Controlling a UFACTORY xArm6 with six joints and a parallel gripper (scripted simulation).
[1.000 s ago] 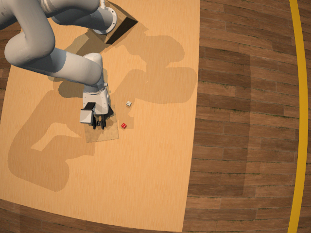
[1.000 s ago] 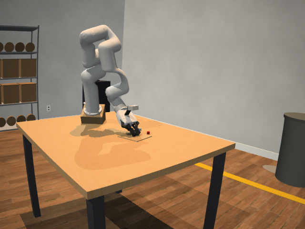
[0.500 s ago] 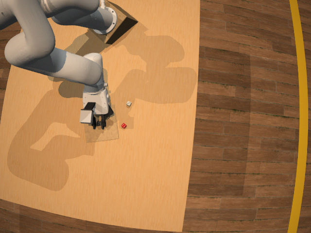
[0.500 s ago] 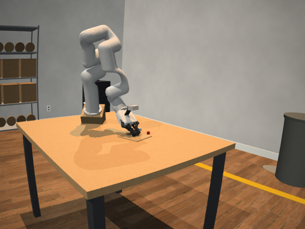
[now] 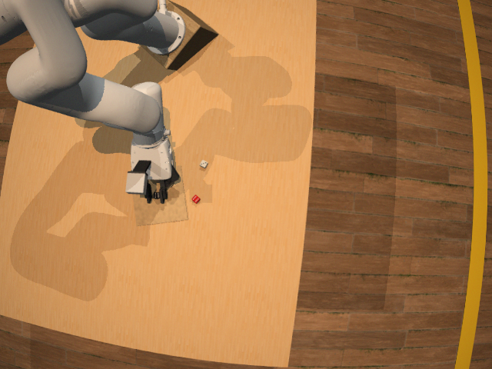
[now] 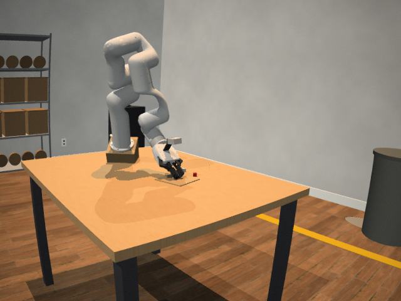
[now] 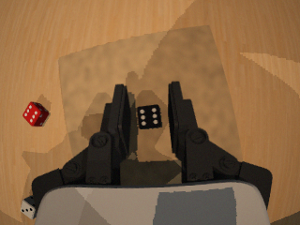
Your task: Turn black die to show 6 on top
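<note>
My gripper is now 2 cm above the black die. From my hand the other things lie so: tan mat (3 cm below); red die (2 cm ahead, 10 cm to the left, 2 cm below); white die (6 cm behind, 13 cm to the left, 2 cm below).
</note>
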